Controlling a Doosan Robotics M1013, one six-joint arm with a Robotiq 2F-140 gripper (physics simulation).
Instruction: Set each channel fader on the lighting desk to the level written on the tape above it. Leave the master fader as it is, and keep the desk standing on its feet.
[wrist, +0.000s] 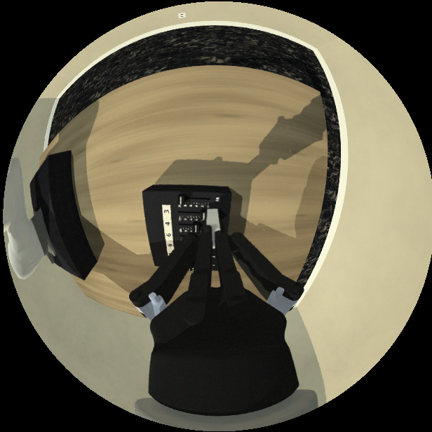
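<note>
The lighting desk (154, 220) is a black box on the wooden table, low centre in the wrist view. A white tape strip (167, 217) on it shows 3, 4, 6 and a partly hidden digit. The row marked M has its fader knob (181, 200) at the left end of its slot. In the row below, a knob (203, 216) is near the right end. A third row's knob (195, 229) is left of the fingers. My gripper (212, 216) is shut and empty, its pale fingertips over the desk's right part. The fingers hide the lower rows; contact cannot be told.
The wooden table (200, 115) lies around the desk, with a speckled black band (210, 47) beyond it. A large dark panel-like object (67, 215) stands at the left, beside a pale rounded object (22, 245). Shadows of the arm fall across the table at the right.
</note>
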